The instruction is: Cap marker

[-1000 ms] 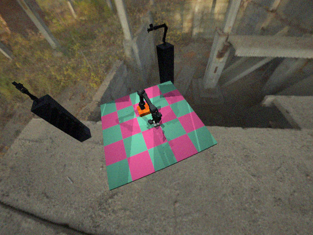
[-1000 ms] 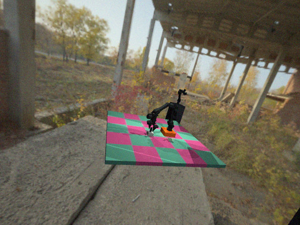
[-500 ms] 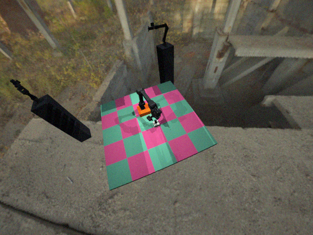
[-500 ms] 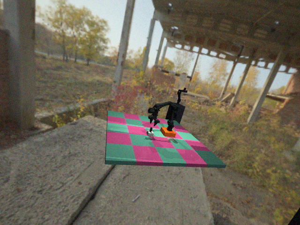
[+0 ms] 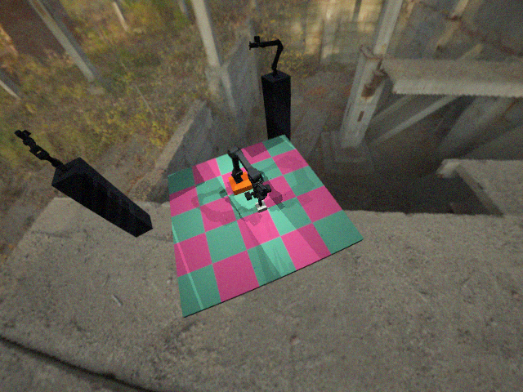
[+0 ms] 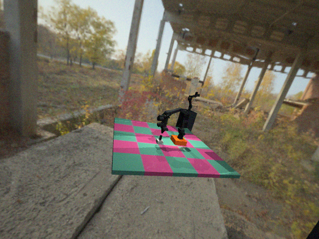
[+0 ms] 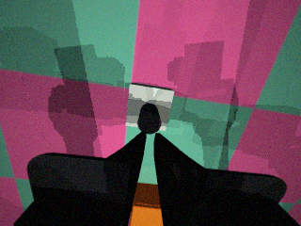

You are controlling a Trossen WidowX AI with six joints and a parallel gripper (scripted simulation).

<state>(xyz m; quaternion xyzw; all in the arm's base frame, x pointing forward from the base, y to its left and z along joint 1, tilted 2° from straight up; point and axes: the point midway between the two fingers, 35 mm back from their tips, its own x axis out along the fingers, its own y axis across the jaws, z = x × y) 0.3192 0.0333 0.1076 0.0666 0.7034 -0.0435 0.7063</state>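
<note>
The black cap lies 50 mm below my gripper tip.
</note>
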